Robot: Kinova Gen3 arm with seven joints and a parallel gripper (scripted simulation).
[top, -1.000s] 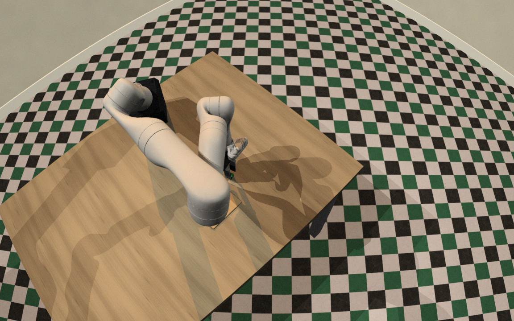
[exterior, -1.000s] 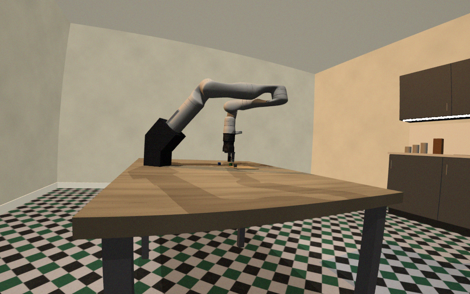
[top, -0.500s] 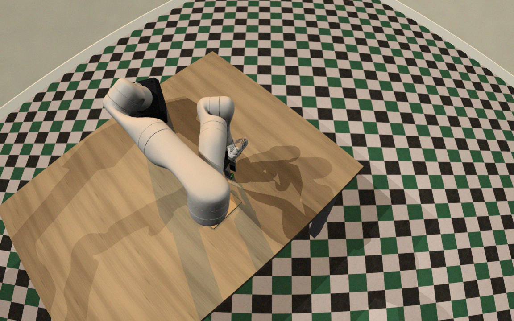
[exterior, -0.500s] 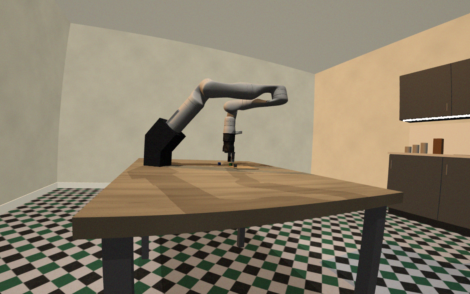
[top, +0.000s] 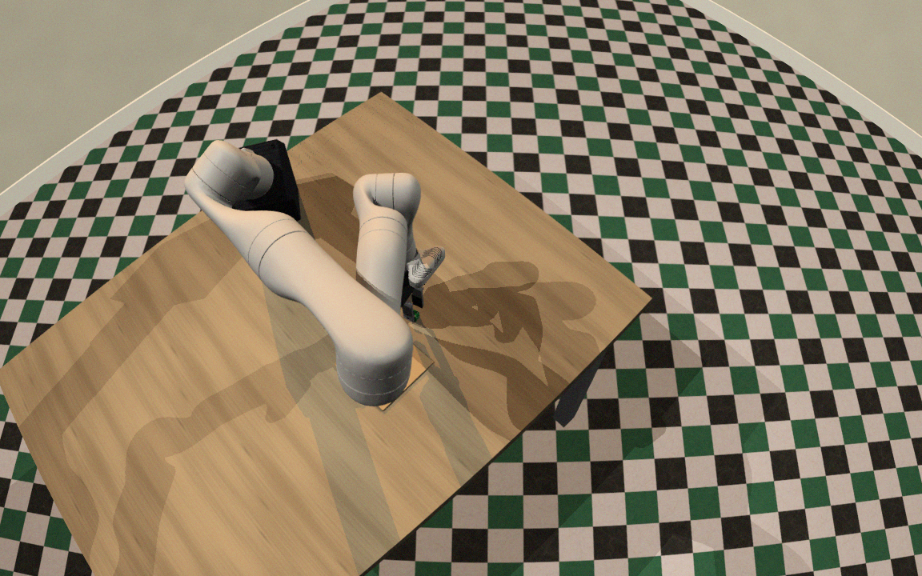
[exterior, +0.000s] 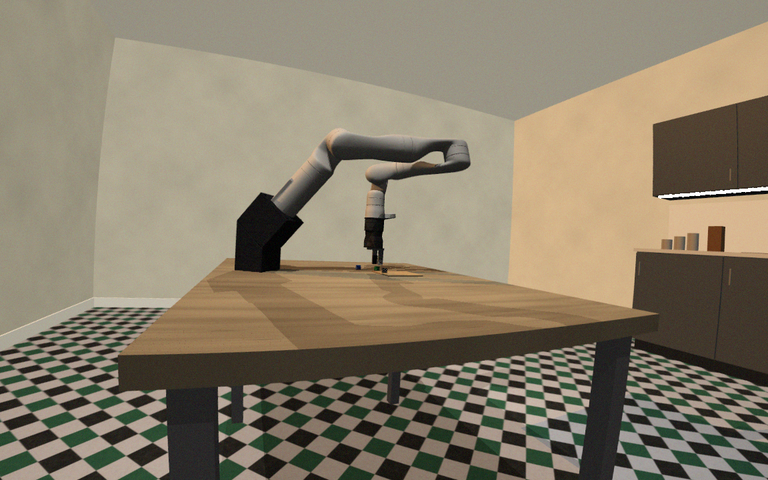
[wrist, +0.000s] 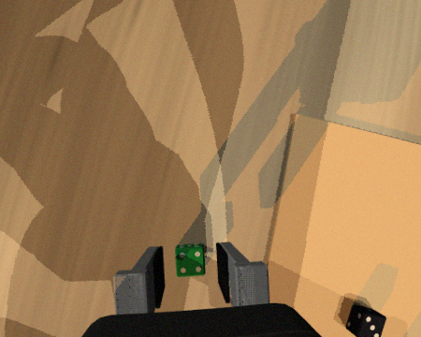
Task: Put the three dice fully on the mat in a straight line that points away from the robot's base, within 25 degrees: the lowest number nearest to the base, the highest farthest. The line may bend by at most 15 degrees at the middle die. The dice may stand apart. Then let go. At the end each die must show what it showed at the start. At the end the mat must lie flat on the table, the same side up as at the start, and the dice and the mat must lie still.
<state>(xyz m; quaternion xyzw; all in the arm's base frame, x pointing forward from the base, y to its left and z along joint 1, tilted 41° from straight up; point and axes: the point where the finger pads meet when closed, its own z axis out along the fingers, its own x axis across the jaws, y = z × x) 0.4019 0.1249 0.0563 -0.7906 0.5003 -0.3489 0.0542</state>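
Now: hand 3 cm above the green die. From my hand the other things lie so: blue die (7 cm behind, 3 cm to the left, 3 cm below); then black die (1 cm behind, 11 cm to the right, 3 cm below); then orange mat (4 cm ahead, 11 cm to the right, 4 cm below).
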